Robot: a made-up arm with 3 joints. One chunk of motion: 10 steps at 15 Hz.
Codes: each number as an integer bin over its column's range. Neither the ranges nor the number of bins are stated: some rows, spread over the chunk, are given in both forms.
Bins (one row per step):
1: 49 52 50
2: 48 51 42
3: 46 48 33
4: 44 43 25
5: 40 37 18
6: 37 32 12
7: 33 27 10
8: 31 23 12
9: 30 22 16
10: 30 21 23
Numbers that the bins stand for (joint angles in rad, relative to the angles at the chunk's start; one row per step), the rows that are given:
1: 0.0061 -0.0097 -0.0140
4: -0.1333 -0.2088 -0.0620
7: -0.4400 -0.5627 -0.0908
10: -0.5236 -0.6955 -0.0659
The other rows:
2: -0.0218 -0.0318 -0.0294
3: -0.0776 -0.0982 -0.0467
5: -0.2448 -0.3415 -0.0755
6: -0.3285 -0.4521 -0.0870
8: -0.4958 -0.6512 -0.0870
9: -0.5236 -0.6733 -0.0793

